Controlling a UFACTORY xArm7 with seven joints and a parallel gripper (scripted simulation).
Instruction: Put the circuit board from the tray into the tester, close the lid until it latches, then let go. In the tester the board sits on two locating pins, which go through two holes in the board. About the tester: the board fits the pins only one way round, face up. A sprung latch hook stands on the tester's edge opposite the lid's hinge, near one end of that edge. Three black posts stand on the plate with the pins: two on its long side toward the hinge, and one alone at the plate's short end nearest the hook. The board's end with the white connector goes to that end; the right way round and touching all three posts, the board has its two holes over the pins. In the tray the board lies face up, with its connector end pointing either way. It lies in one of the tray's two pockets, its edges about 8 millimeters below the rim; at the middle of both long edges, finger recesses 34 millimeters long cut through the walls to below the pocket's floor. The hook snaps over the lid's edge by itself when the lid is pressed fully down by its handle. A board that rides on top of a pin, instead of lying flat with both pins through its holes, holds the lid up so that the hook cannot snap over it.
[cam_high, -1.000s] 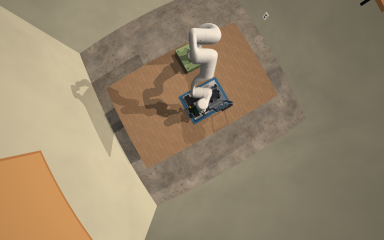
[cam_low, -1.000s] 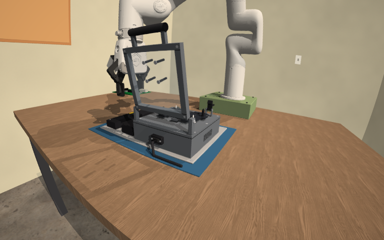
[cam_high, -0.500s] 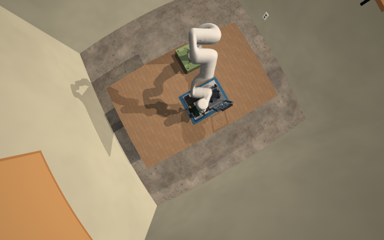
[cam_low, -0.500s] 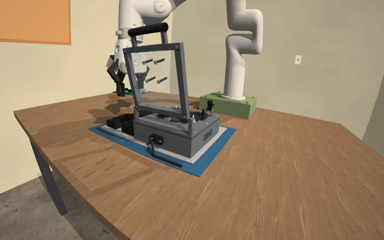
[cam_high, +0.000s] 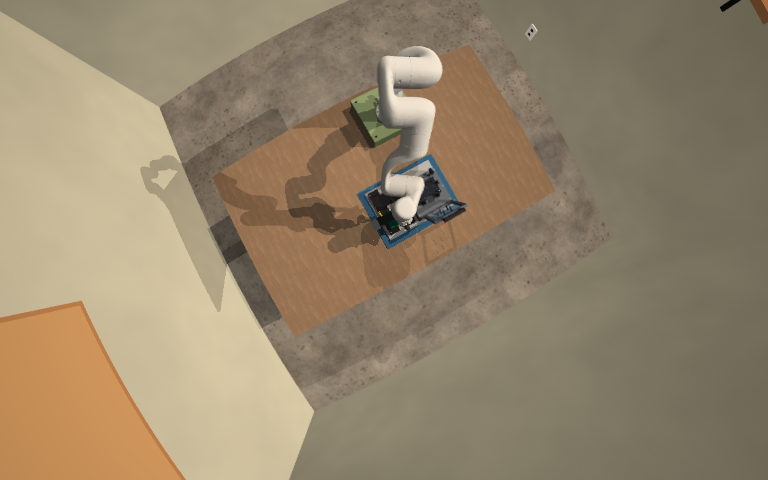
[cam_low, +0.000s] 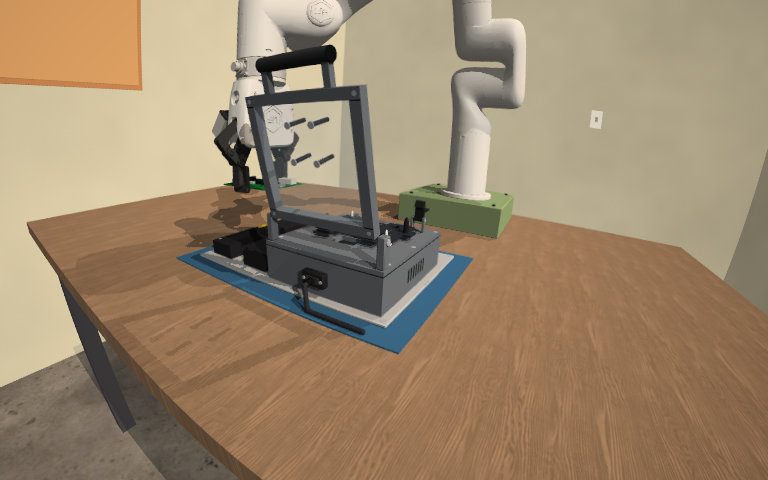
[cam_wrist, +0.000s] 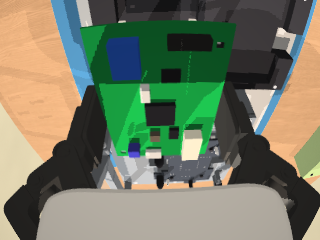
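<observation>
My gripper is now 24 cm to the right of the latch hook, 8 cm past it and 4 cm above it. From my hand the other things lie so: green circuit board (right at my hand); tester lid (16 cm to the left, 10 cm ahead, 6 cm above).
</observation>
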